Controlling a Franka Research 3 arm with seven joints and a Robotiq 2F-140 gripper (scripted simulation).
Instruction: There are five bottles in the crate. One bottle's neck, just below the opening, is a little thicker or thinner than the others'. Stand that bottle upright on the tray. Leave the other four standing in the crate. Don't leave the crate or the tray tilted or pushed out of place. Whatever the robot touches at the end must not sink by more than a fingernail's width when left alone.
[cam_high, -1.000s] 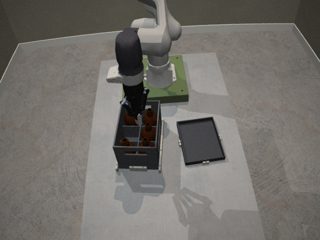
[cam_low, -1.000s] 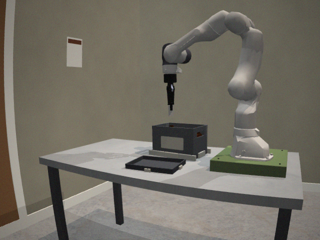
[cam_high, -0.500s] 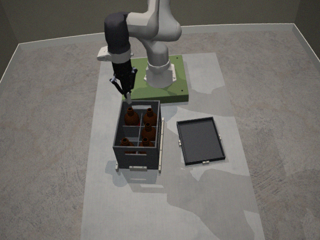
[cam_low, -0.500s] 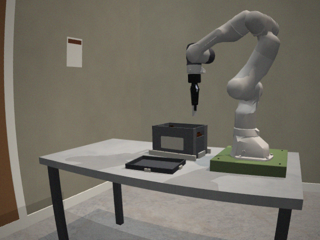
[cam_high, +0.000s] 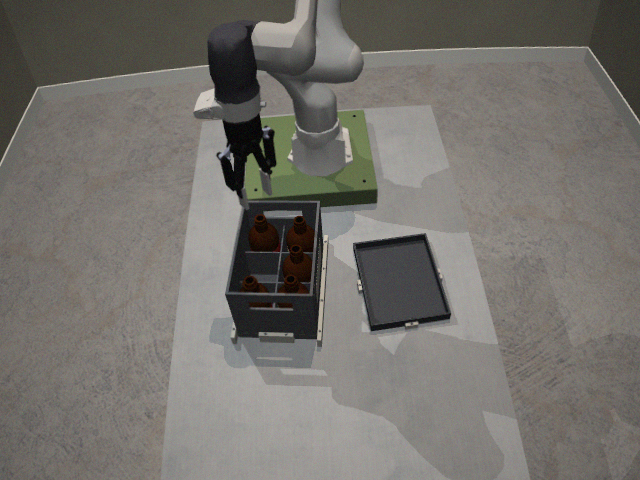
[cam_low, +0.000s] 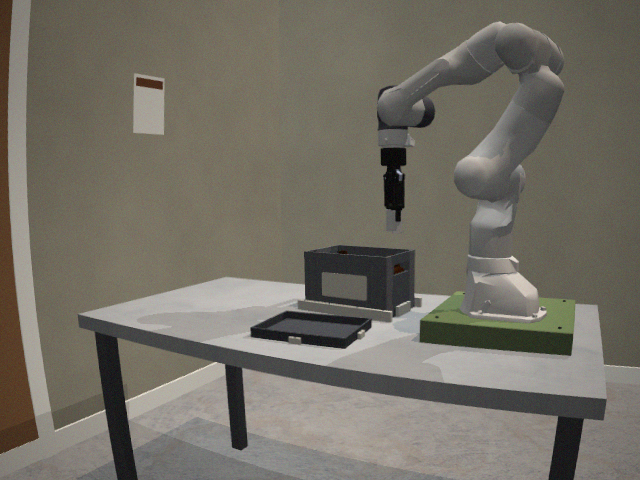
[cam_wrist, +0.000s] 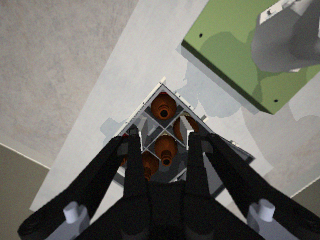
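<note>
The brown bottle is 170 mm below my hand. The rest, counted from my hand: black tray 30 mm ahead, 340 mm to the left, 250 mm below; then dark grey crate 90 mm ahead, 50 mm to the left, 180 mm below; then glass bottle 180 mm ahead, 10 mm to the left, 170 mm below.
</note>
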